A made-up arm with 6 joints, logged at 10 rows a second.
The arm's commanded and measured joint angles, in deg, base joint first. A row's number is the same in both.
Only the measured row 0 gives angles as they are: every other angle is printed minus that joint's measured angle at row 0.
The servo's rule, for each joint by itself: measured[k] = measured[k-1] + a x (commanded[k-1-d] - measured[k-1]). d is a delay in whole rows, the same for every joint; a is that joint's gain. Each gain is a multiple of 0.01, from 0.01 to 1. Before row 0 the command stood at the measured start. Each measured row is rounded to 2 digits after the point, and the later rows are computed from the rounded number. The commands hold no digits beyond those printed.
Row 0, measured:
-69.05 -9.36 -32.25 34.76 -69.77 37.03
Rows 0 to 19, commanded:
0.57 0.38 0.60 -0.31 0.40 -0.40
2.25 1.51 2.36 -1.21 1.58 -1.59
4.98 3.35 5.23 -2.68 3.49 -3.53
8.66 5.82 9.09 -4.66 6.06 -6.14
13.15 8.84 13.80 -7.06 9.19 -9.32
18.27 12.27 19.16 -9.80 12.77 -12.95
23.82 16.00 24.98 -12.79 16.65 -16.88
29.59 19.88 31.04 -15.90 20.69 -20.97
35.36 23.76 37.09 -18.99 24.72 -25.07
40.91 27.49 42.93 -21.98 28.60 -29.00
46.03 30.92 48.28 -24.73 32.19 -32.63
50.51 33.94 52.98 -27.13 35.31 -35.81
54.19 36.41 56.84 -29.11 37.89 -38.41
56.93 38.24 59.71 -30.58 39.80 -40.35
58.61 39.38 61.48 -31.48 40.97 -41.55
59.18 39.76 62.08 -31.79 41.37 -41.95
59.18 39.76 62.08 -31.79 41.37 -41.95
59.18 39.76 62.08 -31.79 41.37 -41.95
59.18 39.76 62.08 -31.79 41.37 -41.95
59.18 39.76 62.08 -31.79 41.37 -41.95
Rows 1 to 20, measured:
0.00 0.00 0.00 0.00 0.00 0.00
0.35 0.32 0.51 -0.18 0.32 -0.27
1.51 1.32 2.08 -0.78 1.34 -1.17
3.63 3.03 4.76 -1.88 3.08 -2.77
6.70 5.37 8.44 -3.49 5.49 -5.06
10.63 8.28 13.00 -5.56 8.49 -7.96
15.29 11.63 18.24 -8.02 11.96 -11.35
20.49 15.30 23.97 -10.79 15.76 -15.11
26.04 19.15 29.98 -13.75 19.75 -19.09
31.73 23.02 36.02 -16.79 23.78 -23.16
37.33 26.77 41.89 -19.80 27.68 -27.13
42.64 30.26 47.32 -22.66 31.33 -30.87
47.44 33.35 52.13 -25.25 34.55 -34.23
51.56 35.92 56.13 -27.49 37.26 -37.07
54.84 37.87 59.17 -29.28 39.32 -39.30
57.14 39.14 61.13 -30.56 40.66 -40.83
58.38 39.66 61.94 -31.27 41.24 -41.59
58.87 39.74 62.06 -31.57 41.35 -41.83
59.06 39.76 62.08 -31.70 41.37 -41.91
59.13 39.76 62.08 -31.75 41.37 -41.94
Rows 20 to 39, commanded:
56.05 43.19 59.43 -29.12 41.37 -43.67
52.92 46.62 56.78 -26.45 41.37 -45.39
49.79 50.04 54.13 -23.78 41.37 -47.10
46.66 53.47 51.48 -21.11 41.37 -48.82
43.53 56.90 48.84 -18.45 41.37 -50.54
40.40 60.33 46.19 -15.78 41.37 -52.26
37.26 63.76 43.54 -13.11 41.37 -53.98
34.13 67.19 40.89 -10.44 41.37 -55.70
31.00 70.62 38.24 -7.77 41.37 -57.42
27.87 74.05 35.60 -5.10 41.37 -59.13
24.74 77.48 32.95 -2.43 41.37 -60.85
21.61 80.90 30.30 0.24 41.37 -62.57
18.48 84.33 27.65 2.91 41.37 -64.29
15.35 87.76 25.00 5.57 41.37 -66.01
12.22 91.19 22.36 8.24 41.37 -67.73
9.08 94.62 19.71 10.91 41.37 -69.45
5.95 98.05 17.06 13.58 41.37 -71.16
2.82 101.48 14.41 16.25 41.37 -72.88
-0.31 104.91 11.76 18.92 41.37 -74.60
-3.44 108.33 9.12 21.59 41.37 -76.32
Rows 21 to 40, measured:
59.16 39.76 62.08 -31.77 41.37 -41.95
57.26 42.64 59.83 -30.23 41.37 -43.12
54.61 45.98 57.24 -28.04 41.37 -44.66
51.67 49.39 54.60 -25.57 41.37 -46.32
48.61 52.82 51.95 -22.98 41.37 -48.02
45.51 56.25 49.31 -20.35 41.37 -49.73
42.39 59.68 46.66 -17.70 41.37 -51.45
39.26 63.11 44.01 -15.04 41.37 -53.17
36.13 66.54 41.36 -12.37 41.37 -54.89
33.00 69.97 38.71 -9.70 41.37 -56.61
29.87 73.40 36.07 -7.03 41.37 -58.32
26.74 76.83 33.42 -4.36 41.37 -60.04
23.61 80.25 30.77 -1.69 41.37 -61.76
20.48 83.68 28.12 0.98 41.37 -63.48
17.35 87.11 25.47 3.64 41.37 -65.20
14.22 90.54 22.83 6.31 41.37 -66.92
11.08 93.97 20.18 8.98 41.37 -68.64
7.95 97.40 17.53 11.65 41.37 -70.35
4.82 100.83 14.88 14.32 41.37 -72.07
1.69 104.26 12.23 16.99 41.37 -73.79

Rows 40 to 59, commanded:
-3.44 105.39 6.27 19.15 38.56 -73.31
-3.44 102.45 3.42 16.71 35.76 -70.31
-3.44 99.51 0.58 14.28 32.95 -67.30
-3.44 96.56 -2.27 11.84 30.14 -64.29
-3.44 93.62 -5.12 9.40 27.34 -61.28
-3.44 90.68 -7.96 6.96 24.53 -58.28
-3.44 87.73 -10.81 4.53 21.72 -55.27
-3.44 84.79 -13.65 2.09 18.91 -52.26
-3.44 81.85 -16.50 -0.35 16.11 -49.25
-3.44 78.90 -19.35 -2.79 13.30 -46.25
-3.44 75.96 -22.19 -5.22 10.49 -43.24
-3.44 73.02 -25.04 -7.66 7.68 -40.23
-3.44 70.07 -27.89 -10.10 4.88 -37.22
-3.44 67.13 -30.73 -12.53 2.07 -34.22
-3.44 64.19 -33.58 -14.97 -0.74 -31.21
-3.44 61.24 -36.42 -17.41 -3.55 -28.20
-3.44 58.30 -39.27 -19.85 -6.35 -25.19
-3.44 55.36 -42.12 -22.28 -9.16 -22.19
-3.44 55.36 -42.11 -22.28 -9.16 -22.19
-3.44 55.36 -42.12 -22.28 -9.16 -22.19
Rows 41 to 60, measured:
-1.44 107.68 9.59 19.66 41.37 -75.51
-2.66 105.76 6.77 19.36 39.09 -74.01
-3.14 102.98 3.92 17.82 36.39 -71.49
-3.32 100.07 1.08 15.77 33.60 -68.64
-3.39 97.12 -1.77 13.49 30.80 -65.68
-3.42 94.18 -4.62 11.12 28.00 -62.69
-3.43 91.24 -7.46 8.71 25.19 -59.69
-3.44 88.29 -10.31 6.29 22.38 -56.68
-3.44 85.35 -13.15 3.85 19.57 -53.67
-3.44 82.41 -16.00 1.41 16.77 -50.66
-3.44 79.46 -18.85 -1.03 13.96 -47.66
-3.44 76.52 -21.69 -3.46 11.15 -44.65
-3.44 73.58 -24.54 -5.90 8.34 -41.64
-3.44 70.63 -27.39 -8.34 5.54 -38.63
-3.44 67.69 -30.23 -10.77 2.73 -35.63
-3.44 64.75 -33.08 -13.21 -0.08 -32.62
-3.44 61.80 -35.92 -15.65 -2.89 -29.61
-3.44 58.86 -38.77 -18.09 -5.69 -26.60
-3.44 55.92 -41.62 -20.52 -8.50 -23.60
-3.44 55.45 -42.04 -21.54 -9.03 -22.64

